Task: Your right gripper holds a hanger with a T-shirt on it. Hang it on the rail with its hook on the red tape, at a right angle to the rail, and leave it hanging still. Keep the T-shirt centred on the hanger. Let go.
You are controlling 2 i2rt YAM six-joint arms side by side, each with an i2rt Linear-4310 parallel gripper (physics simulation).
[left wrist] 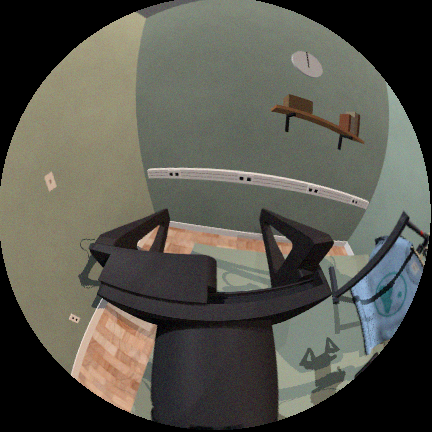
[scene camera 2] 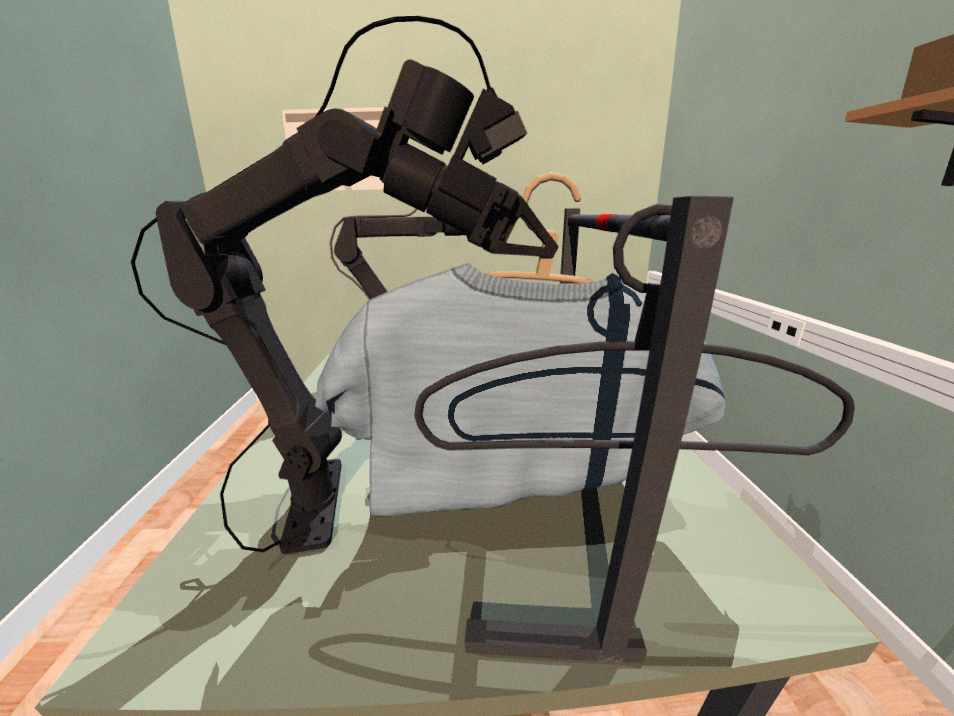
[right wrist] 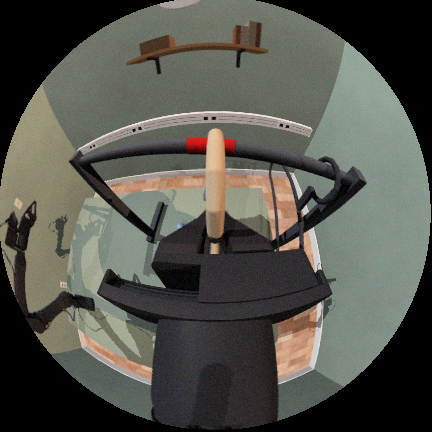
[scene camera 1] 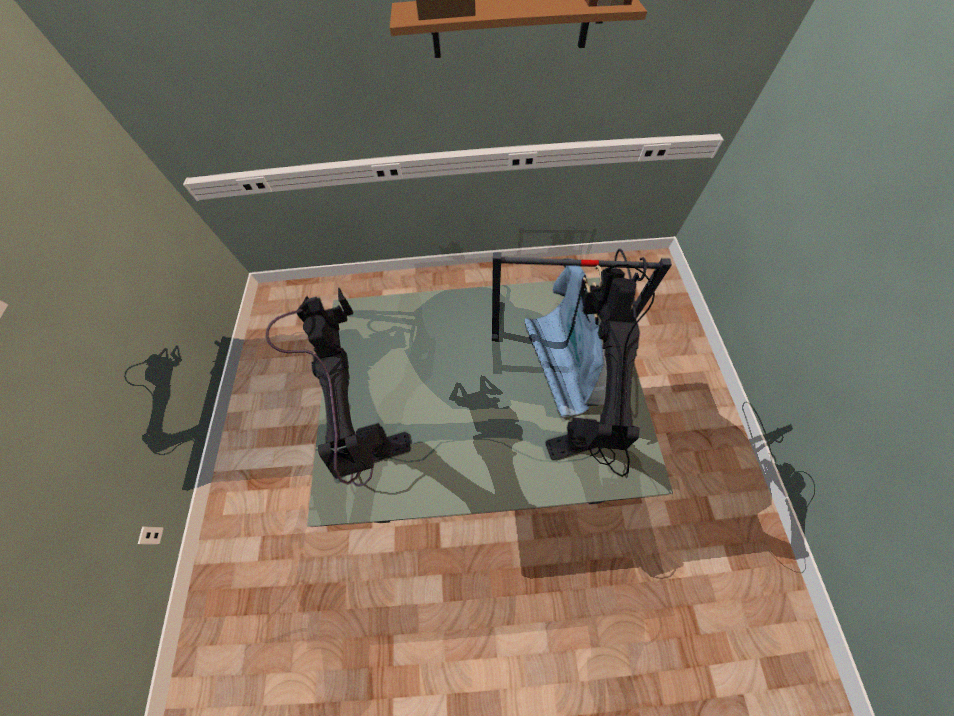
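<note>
The wooden hanger (scene camera 2: 550,177) (right wrist: 215,185) stands upright in my right gripper (scene camera 2: 553,248), which is shut on it below the hook. In scene camera 2 the hook's top is higher than the rail (scene camera 1: 539,261) (scene camera 2: 643,225) (right wrist: 135,148), and its tip shows left of the red tape (scene camera 1: 589,262) (scene camera 2: 605,221) (right wrist: 196,145). In the right wrist view the hook overlaps the tape right of its middle, roughly square to the rail. The T-shirt (scene camera 1: 566,354) (scene camera 2: 493,346) (left wrist: 370,320) hangs from the hanger; its centring is hard to judge. My left gripper (left wrist: 214,213) is open and empty, far from the rail.
A dark hanger (scene camera 2: 539,444) hangs on the rail near its end post (scene camera 2: 666,369), in front of the T-shirt in scene camera 2. The rail's other post (scene camera 1: 497,300) stands left of the T-shirt in scene camera 1. A wall shelf (scene camera 1: 516,13) is high behind.
</note>
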